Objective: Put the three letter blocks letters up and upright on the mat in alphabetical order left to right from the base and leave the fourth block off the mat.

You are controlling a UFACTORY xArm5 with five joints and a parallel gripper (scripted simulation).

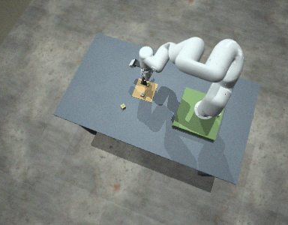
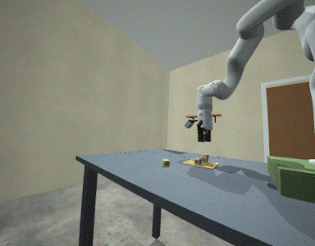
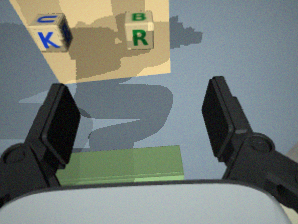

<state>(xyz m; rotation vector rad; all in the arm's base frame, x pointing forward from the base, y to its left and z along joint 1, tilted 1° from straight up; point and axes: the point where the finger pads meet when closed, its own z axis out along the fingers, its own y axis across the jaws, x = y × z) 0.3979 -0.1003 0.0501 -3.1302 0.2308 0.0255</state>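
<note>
Right now the block is 11 cm ahead of my hand, 20 cm to the left of it and 10 cm below it. The rest, counted from my hand: mat 1 cm ahead, 4 cm to the left, 11 cm below.
</note>
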